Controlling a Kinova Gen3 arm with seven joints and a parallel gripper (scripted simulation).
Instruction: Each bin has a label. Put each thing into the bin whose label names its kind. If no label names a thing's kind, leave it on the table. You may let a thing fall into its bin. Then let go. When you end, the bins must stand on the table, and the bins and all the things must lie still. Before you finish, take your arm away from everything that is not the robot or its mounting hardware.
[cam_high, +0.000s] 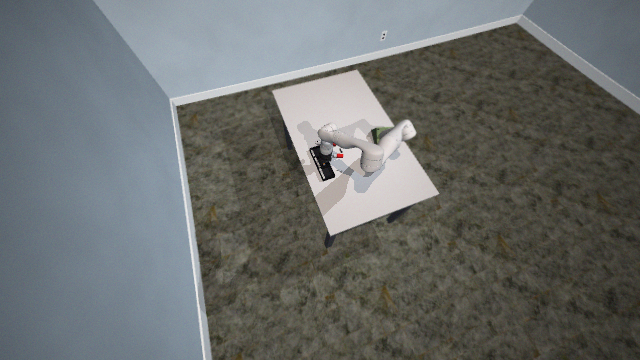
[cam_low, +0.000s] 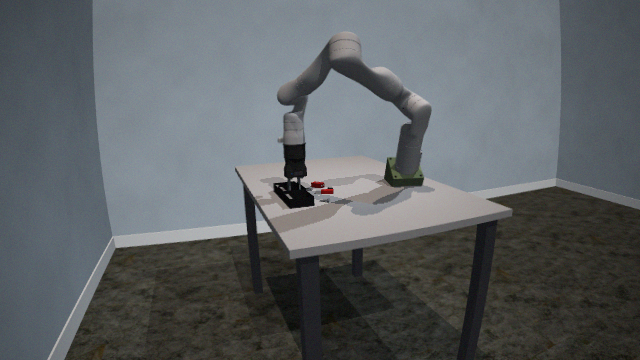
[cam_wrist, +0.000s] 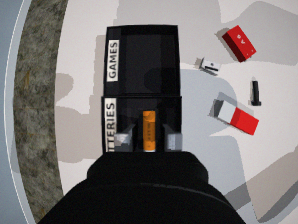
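My hand is 20 mm above the orange battery. Round my hand: grey screw 90 mm to the left, 90 mm behind, 30 mm below; then grey-white piece 90 mm to the right, 80 mm behind, 30 mm below; then black screw 150 mm behind, 60 mm to the right, 30 mm below.
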